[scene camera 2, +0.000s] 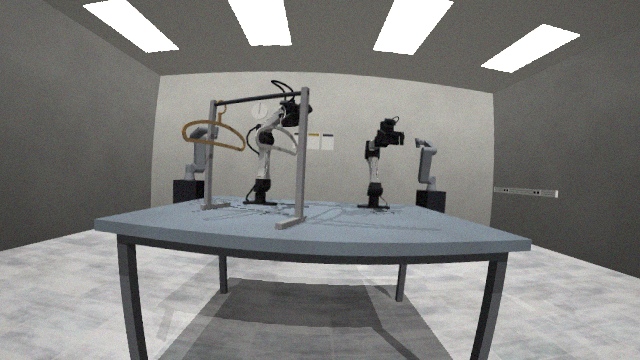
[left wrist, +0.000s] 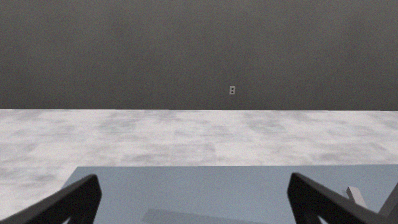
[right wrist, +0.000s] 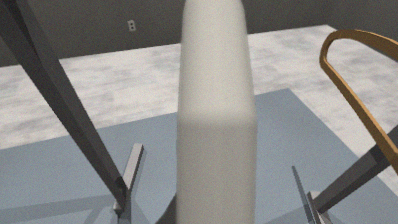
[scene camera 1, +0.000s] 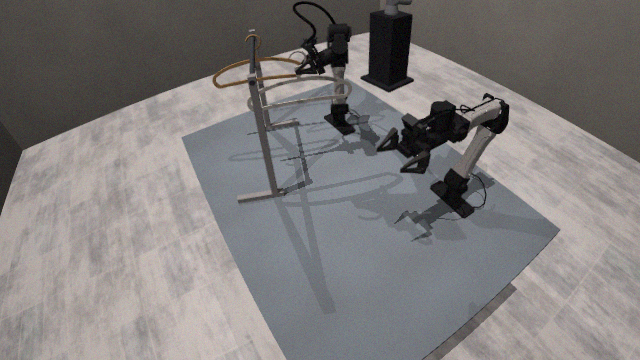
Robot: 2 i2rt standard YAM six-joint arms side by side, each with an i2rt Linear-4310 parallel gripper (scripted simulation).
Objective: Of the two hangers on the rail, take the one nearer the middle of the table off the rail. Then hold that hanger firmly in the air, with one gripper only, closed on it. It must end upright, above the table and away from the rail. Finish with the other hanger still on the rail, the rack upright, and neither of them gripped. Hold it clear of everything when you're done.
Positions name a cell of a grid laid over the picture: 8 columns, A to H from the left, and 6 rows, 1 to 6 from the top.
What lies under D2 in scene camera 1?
A rack.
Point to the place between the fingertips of my left gripper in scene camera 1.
At E3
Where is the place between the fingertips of my left gripper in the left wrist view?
D5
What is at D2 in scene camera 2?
A rack.
